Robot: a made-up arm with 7 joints.
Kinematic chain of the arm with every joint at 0, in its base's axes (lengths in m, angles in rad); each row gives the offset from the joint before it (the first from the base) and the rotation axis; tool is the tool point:
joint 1: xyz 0 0.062 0 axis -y
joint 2: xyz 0 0.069 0 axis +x
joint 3: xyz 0 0 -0.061 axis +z
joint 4: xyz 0 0 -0.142 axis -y
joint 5: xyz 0 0 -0.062 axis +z
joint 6: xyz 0 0 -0.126 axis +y
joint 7: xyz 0 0 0 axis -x
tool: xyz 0 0 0
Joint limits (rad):
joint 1: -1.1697..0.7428
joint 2: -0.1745..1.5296
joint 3: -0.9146..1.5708
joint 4: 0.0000..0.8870
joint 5: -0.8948..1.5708
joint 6: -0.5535..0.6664
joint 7: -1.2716..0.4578
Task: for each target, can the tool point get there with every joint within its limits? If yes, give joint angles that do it. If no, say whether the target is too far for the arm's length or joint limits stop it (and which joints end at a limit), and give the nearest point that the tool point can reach.
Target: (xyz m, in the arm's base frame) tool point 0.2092 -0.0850 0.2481
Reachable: no: joint limits stop it (at a limit: joint 1, joint 2, joint 4) | nearest point 0.2933 -0.0058 -0.1415 | short by 0.406 m
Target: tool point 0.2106 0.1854 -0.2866
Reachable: yes | joints 0.2482 0.2291 -0.1619 0.8051 0.6899 0.3350 -0.7082
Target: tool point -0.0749 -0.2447 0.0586
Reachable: no: joint limits stop it (at a limit: joint 1, joint 2, joint 3, joint 4) | nearest point -0.2386 -0.0386 -0.1977 | short by 0.367 m
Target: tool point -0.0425 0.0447 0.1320
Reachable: no: joint limits stop it (at a limit: joint 1, joint 2, joint 3, joint 4) | nearest point -0.2386 -0.0386 -0.1977 | short by 0.393 m
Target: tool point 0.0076 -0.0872 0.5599
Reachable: no: too far | nearest point 0.0127 0.4568 0.1359 | short by 0.690 m
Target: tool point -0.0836 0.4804 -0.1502
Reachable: yes | joints -0.6779 1.1663 -0.5604 0.1834 1.2363 -0.3936 -0.8496
